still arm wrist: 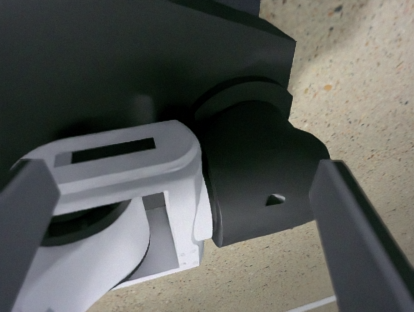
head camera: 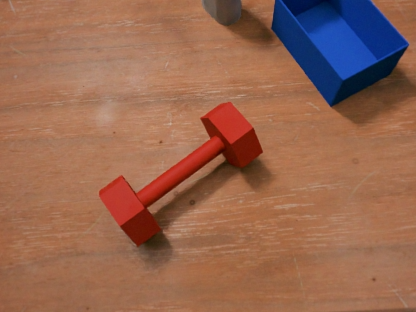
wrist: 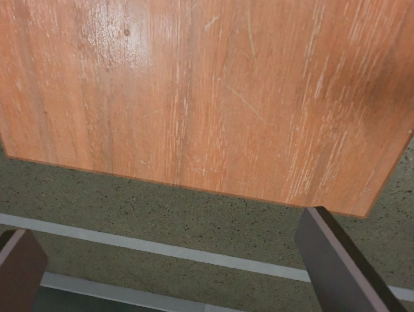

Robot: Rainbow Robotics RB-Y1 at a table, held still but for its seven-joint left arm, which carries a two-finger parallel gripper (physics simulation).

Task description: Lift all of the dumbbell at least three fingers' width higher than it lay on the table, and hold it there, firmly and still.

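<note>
A red dumbbell point(head camera: 181, 172) with two hexagonal heads lies on the wooden table point(head camera: 65, 125) point(wrist: 190, 90) in the head view, slanting from lower left to upper right. It does not show in the wrist view. My gripper point(wrist: 172, 225) is open, its two fingers wide apart with nothing between them. In the wrist view they point toward the table's edge and the floor beyond it. The gripper does not show in the head view, so its distance from the dumbbell cannot be told.
A blue open box point(head camera: 312, 62) stands at the upper right of the head view. Part of a grey object point(head camera: 225, 10) shows at the top edge, left of the box. The still arm's wrist view shows its own fingers, dark and white robot parts point(still arm wrist: 265, 165), and speckled floor point(still arm wrist: 365, 100).
</note>
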